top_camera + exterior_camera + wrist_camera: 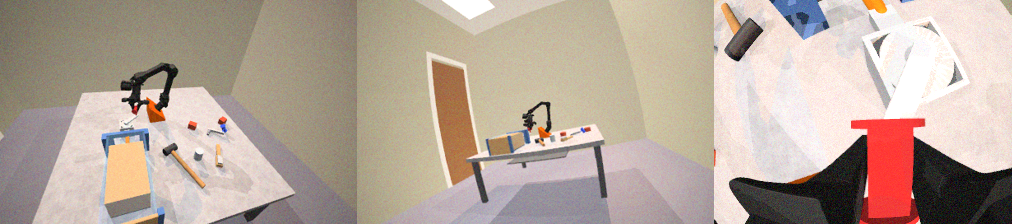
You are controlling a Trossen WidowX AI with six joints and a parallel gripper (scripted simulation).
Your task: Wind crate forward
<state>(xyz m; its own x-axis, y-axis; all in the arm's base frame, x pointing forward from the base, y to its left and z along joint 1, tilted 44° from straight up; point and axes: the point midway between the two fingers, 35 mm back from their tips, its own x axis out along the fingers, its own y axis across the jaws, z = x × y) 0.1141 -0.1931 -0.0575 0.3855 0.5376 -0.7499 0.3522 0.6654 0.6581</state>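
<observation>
Now: the red-handled winch handle 30 mm below my gripper tip, 20 mm to the right of it and 10 mm ahead of it. The rest, counted from my gripper tip: red grip (10 mm to the left, 10 mm behind); then frame (220 mm ahead, 60 mm to the right, 30 mm below); then grey hand winch (100 mm below, 70 mm to the right, 40 mm ahead).
</observation>
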